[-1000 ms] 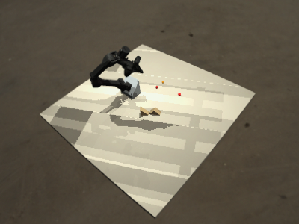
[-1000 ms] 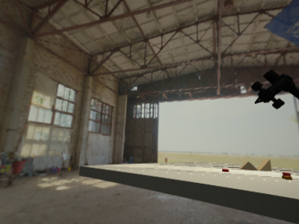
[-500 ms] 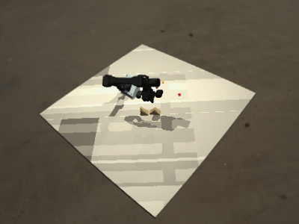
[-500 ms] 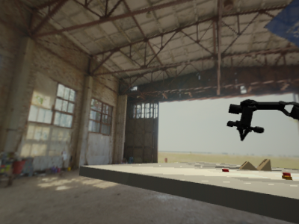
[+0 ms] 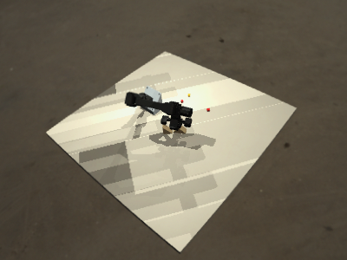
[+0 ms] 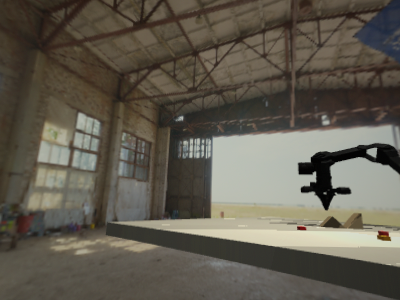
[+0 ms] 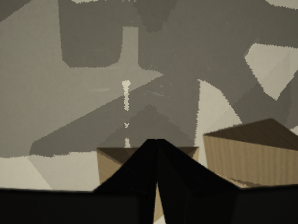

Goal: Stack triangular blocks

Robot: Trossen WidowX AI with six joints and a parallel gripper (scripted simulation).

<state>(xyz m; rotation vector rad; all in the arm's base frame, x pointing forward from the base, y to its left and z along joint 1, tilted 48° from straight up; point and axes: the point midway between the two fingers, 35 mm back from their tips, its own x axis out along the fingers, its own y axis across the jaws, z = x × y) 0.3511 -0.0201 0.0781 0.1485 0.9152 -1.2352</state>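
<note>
The triangular block is 3 cm behind my gripper tip, 5 cm to the left of it and 4 cm below it. From my gripper tip the other things lie so: red cube (1 cm behind, 32 cm to the left, 6 cm below); then small yellow piece (22 cm behind, 36 cm to the left, 6 cm below).
</note>
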